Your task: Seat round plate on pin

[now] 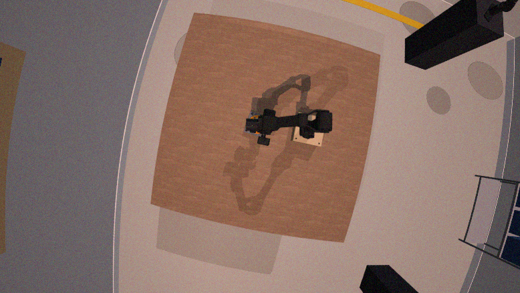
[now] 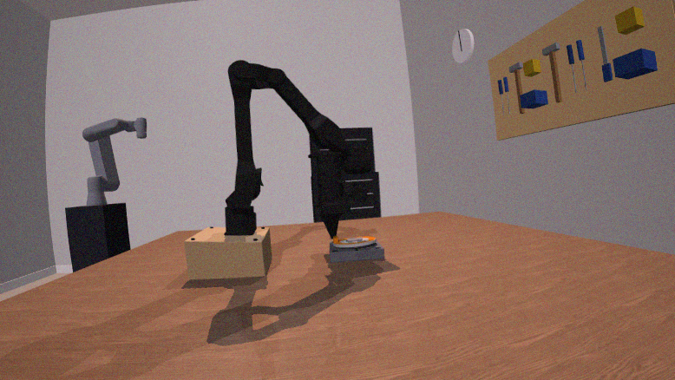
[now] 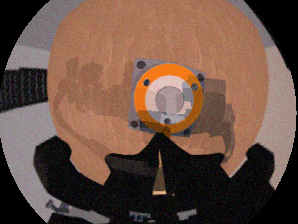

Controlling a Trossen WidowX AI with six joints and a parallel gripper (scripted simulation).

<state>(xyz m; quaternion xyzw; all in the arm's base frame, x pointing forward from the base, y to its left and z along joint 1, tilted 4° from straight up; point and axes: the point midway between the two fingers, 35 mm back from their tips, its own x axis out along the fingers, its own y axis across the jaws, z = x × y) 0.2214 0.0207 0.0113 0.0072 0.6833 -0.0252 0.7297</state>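
My gripper tip is 30 mm short of the round plate and 10 mm to the left of it. From my gripper tip the other things lie so: square grey base: 50 mm ahead, 20 mm below, 10 mm to the right.
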